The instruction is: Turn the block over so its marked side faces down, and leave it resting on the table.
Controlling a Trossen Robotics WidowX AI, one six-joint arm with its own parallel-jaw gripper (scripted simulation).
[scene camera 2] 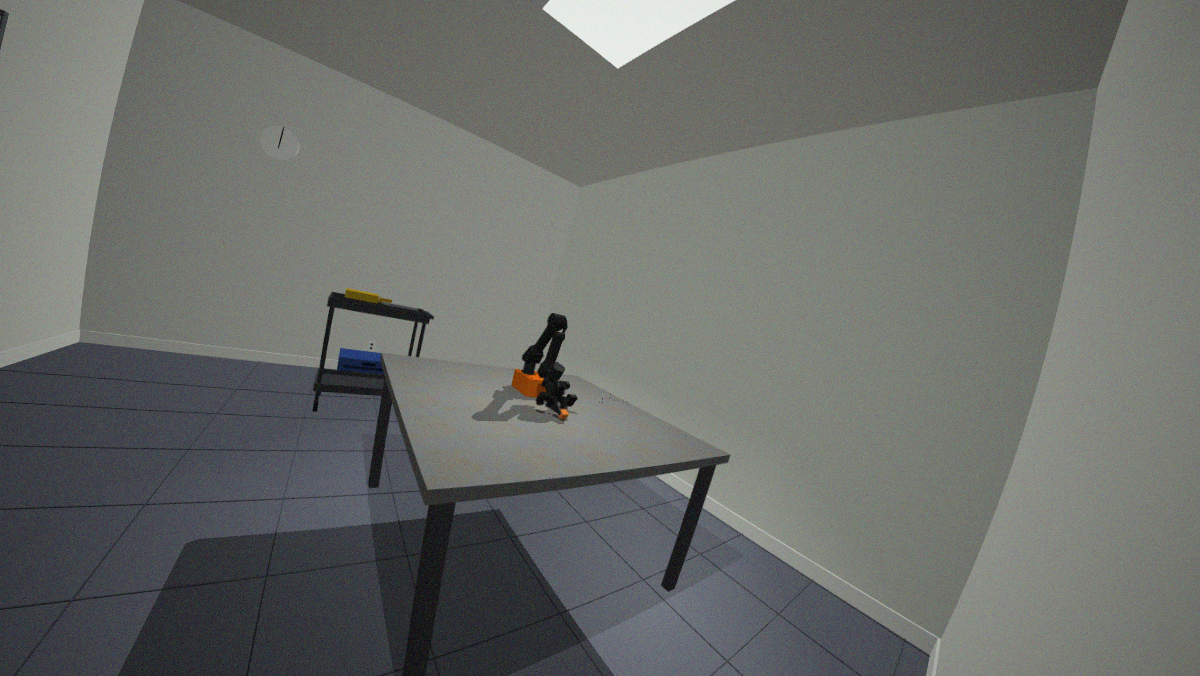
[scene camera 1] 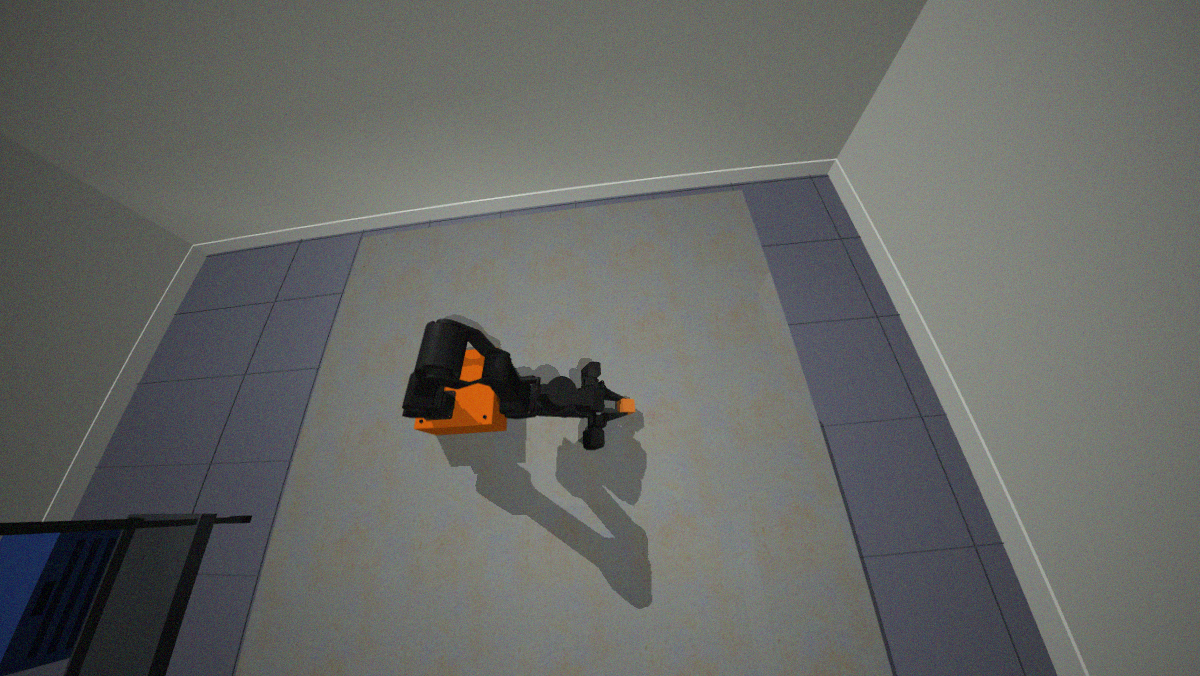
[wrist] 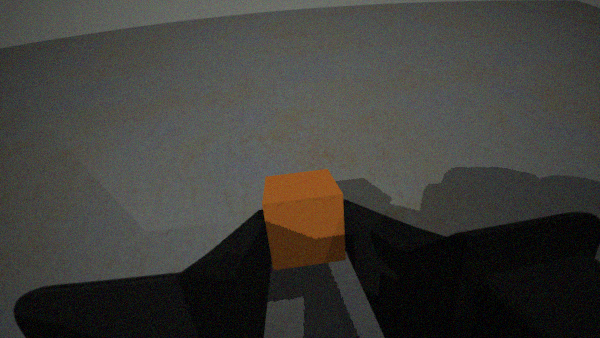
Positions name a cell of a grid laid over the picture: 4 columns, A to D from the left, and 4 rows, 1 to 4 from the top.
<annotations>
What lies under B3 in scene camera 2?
The gripper.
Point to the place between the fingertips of the gripper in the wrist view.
C3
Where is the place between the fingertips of the gripper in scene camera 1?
C3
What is the gripper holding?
A block.
</annotations>
